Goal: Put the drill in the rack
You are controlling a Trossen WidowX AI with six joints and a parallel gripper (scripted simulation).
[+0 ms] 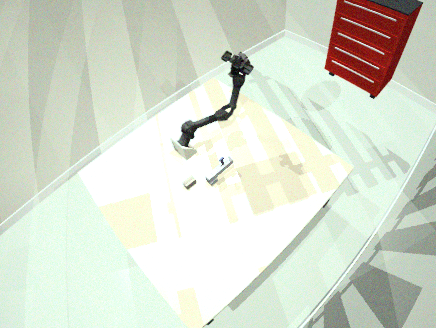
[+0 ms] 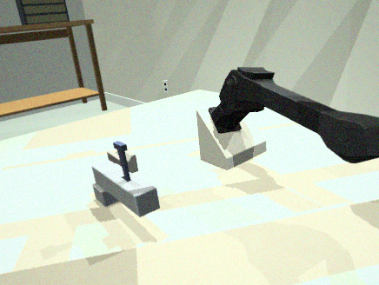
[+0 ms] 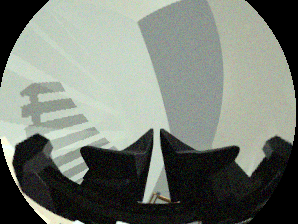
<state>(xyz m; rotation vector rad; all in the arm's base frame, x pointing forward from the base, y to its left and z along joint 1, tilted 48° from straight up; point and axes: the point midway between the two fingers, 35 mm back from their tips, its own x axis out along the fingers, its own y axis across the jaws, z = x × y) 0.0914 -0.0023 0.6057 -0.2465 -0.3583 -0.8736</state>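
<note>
Right now the blue key is 22 cm ahead of my gripper tip, 34 cm to the right of it and 44 cm below it. From my gripper tip the other things lie so: grey block (23 cm ahead, 37 cm to the right, 49 cm below); then grey rack (16 cm ahead, 54 cm to the right, 52 cm below); then drill (23 cm ahead, 39 cm to the right, 49 cm below).
</note>
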